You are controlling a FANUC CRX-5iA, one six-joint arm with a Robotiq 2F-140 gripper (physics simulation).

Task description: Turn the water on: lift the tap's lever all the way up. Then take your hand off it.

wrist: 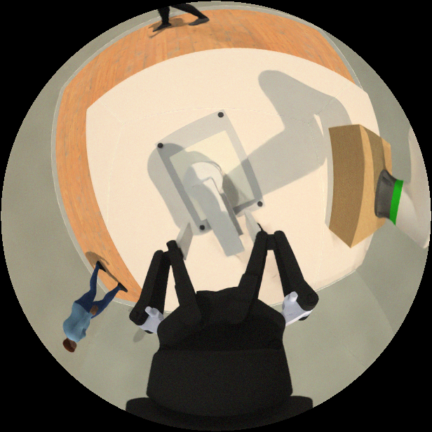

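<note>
The tap (205, 172) stands on a grey rectangular plate with dark screws at its corners. Its pale grey lever (224, 227) reaches from the top of the tap toward the gripper. A darker edge, probably the spout, shows beside and beneath the lever. How far up the lever is tilted is hard to tell from above. My gripper (217, 223) is open and empty. In this view one finger pad is on the left of the lever's outer part and the other on the right, with a visible gap on each side.
A brown block (350, 185) stands at the right, with a white robot arm part (412, 212) with a green ring beside it. The pale table top (135, 200) lies under the tap. A person in blue (80, 317) is at the lower left, and another person's legs (182, 14) show at the top.
</note>
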